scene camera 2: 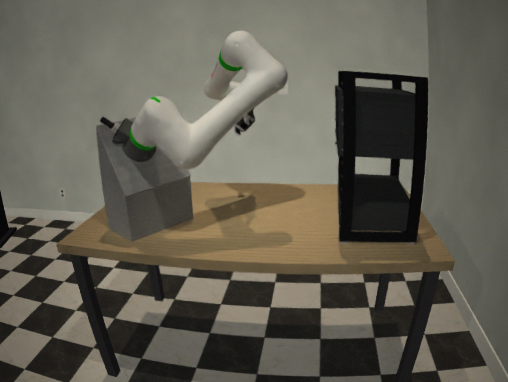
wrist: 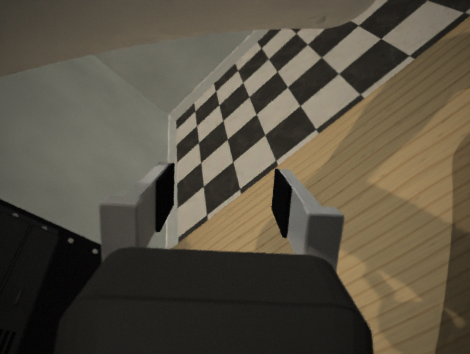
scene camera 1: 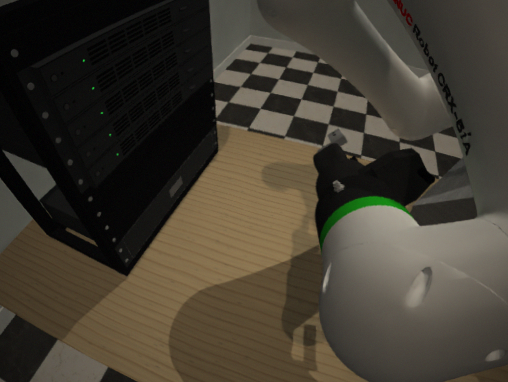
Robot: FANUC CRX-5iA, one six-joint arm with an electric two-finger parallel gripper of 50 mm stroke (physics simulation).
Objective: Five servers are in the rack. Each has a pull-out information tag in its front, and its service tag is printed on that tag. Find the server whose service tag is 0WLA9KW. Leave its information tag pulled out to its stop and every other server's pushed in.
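Places are measured from the arm's base along level axes (x right, y ahead, z up), in millimetres.
Pixels of known places: gripper, fingertip midpoint: [scene camera 2: 242, 128] [wrist: 223, 186] [scene camera 1: 342, 147]; arm's base, origin of the base link: [scene camera 2: 138, 145].
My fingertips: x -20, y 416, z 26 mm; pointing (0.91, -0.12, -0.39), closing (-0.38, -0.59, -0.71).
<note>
Ahead of a thing's pixels: the offset from my fingertips to its middle. "pt": to the spot under its first point. Level surfaces: height alone.
The black rack {dx +206, dy +478, dz -57 mm} [scene camera 1: 95, 206] [scene camera 2: 347, 200] [wrist: 82, 246] stands at the left in scene view 1 and at the right in scene view 2. Five dark servers [scene camera 1: 137, 82] [scene camera 2: 385, 122] are stacked in its upper part, each with a small green light. No information tag can be seen standing out from their fronts; the tags and their printing are too dark and small to read. My gripper [scene camera 2: 240, 130] [wrist: 223, 186] is open with nothing between its fingers. It is in the air above the table, well away from the rack, and points past the server fronts.
A wide panel with a light label {pt dx +156, dy +353, dz -272 mm} [scene camera 1: 176, 186] is in the rack below the servers. The wooden table {dz -351 mm} [scene camera 1: 225, 225] [scene camera 2: 320, 215] carries the rack and the grey arm pedestal [scene camera 2: 160, 210]. The white arm [scene camera 1: 375, 290] [scene camera 2: 235, 115] reaches over the table. Walls stand behind the rack.
</note>
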